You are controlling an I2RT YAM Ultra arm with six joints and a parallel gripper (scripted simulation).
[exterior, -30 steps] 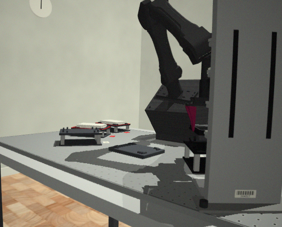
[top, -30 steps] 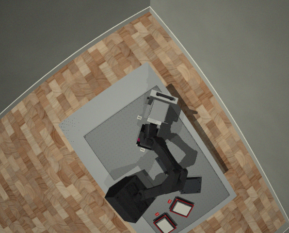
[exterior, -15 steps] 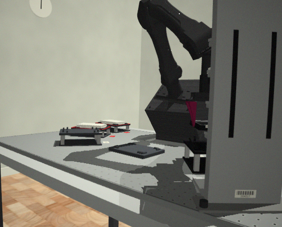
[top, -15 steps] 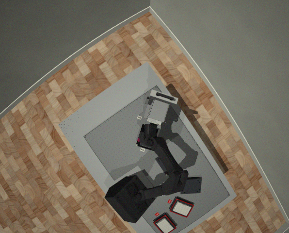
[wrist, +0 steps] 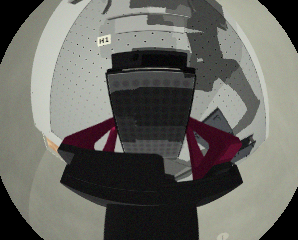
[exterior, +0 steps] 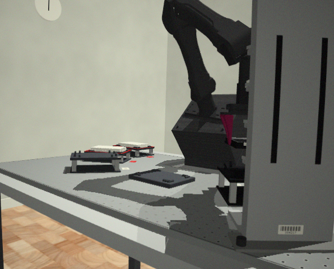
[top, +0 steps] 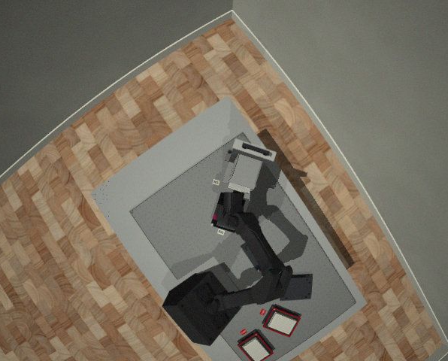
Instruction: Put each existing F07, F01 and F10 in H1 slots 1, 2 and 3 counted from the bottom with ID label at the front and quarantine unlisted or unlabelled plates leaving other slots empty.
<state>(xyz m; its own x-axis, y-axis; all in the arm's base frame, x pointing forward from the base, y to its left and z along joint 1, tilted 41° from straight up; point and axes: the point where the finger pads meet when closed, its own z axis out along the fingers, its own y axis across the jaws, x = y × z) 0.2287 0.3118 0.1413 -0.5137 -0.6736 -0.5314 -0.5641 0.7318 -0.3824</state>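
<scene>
My hand is 80 mm short of the N6 deck label, 350 mm to the left of it and 140 mm above it. Also, from my hand: dark 96-well plate (right at my hand); then H1 deck label (160 mm to the left, 140 mm below); then grey hotel back wall (170 mm ahead, 190 mm to the left, 60 mm above).
</scene>
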